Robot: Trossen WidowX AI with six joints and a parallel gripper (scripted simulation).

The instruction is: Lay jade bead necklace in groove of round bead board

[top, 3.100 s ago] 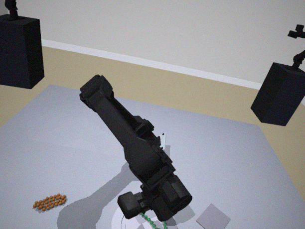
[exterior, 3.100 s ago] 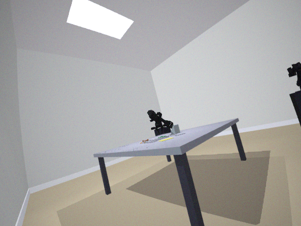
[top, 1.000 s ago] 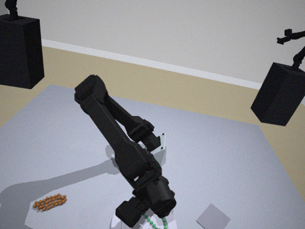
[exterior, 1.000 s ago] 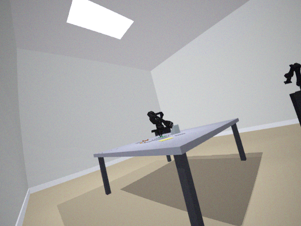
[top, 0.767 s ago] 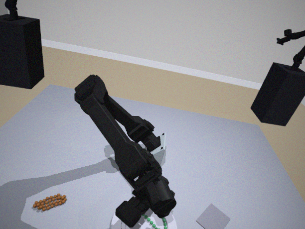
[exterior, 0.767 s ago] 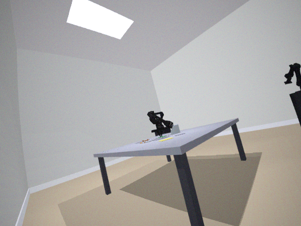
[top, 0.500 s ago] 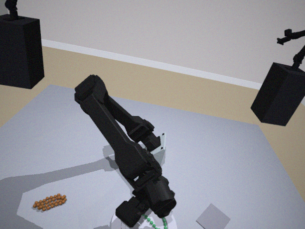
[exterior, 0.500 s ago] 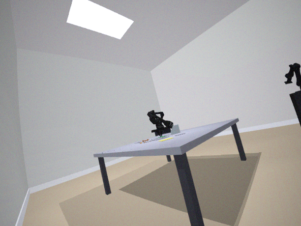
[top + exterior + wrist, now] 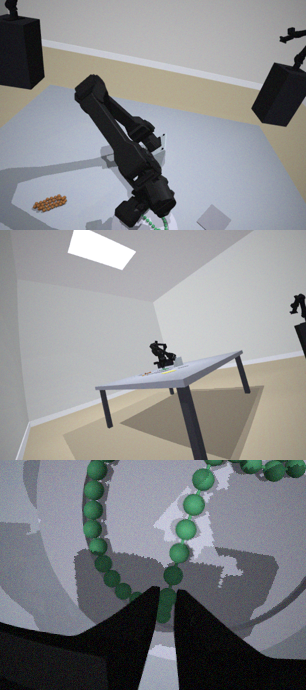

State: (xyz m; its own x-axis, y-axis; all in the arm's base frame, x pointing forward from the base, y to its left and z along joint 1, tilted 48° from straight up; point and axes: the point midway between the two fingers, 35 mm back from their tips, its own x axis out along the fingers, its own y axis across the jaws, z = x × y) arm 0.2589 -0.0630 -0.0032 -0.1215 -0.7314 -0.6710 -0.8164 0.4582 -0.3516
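My gripper tip is now 40 mm short of the round bead board, 20 mm to the right of it and 10 mm above it. Also, from my gripper tip: yellow strip (240 mm ahead, 240 mm to the left, 20 mm below); then flat grey square (250 mm to the left, 20 mm below).
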